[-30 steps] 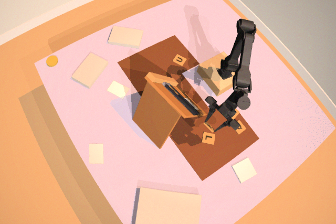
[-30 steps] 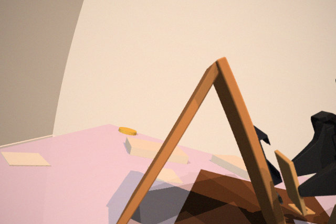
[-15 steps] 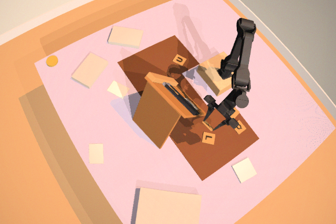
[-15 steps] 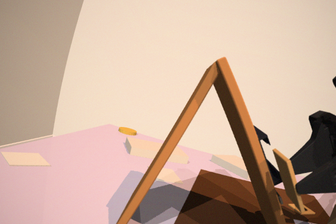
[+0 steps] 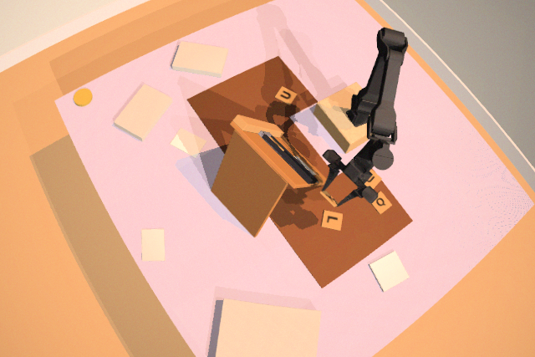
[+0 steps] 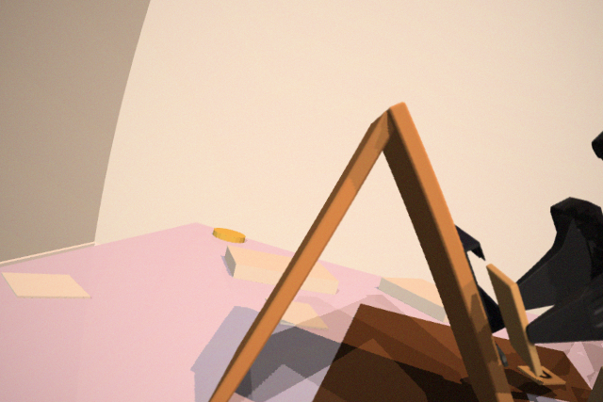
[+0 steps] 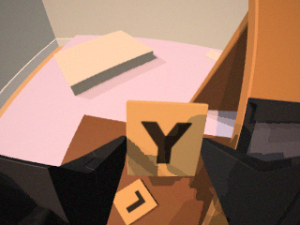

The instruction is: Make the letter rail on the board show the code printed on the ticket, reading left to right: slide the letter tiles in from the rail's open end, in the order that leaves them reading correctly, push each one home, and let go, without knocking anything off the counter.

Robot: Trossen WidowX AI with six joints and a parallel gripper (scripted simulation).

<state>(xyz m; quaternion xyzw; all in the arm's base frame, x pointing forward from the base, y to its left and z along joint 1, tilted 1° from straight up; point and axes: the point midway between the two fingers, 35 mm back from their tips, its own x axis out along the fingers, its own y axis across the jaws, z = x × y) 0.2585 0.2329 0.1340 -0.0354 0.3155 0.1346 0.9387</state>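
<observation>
My gripper tip is now 6 cm short of the letter tile and 21 cm to the left of it. The rest, counted from my gripper tip: y tile (right at my gripper tip); brown mat (8 cm behind, 22 cm to the right, 17 cm below); white ticket (1 cm behind, 15 cm to the right, 8 cm below).
</observation>
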